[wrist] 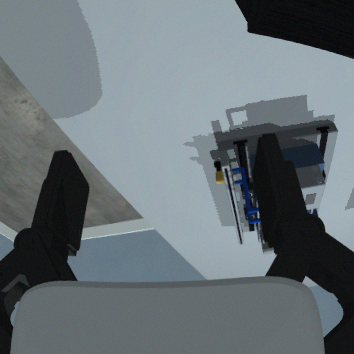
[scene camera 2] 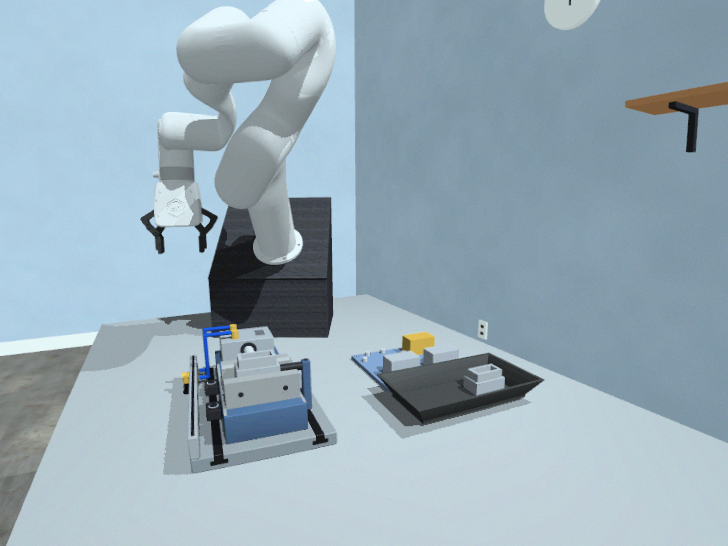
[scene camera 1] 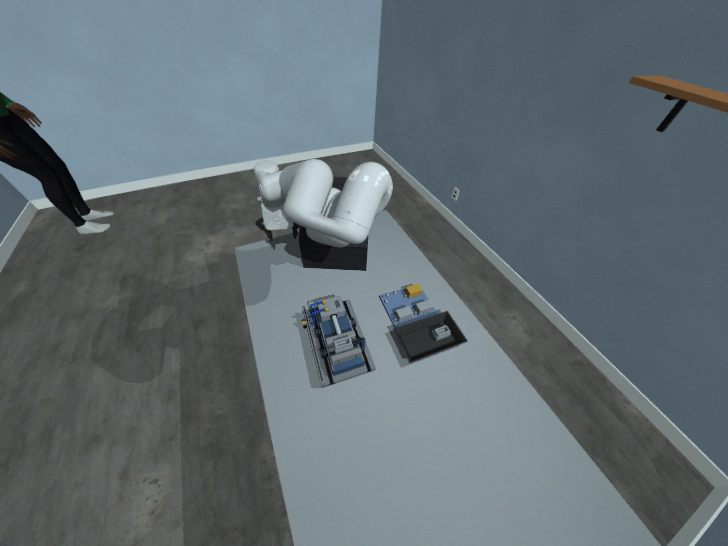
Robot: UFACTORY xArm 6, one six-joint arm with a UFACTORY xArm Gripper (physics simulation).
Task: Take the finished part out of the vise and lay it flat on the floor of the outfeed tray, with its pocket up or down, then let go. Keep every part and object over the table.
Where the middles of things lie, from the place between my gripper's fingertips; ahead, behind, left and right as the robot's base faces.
Labels:
I see my gripper 39 cm short of the blue block (scene camera 2: 241,424), 18 cm above it and 4 cm to the right of it. Round my hand: blue plate (scene camera 1: 398,301): 39 cm ahead, 37 cm to the left, 21 cm below.

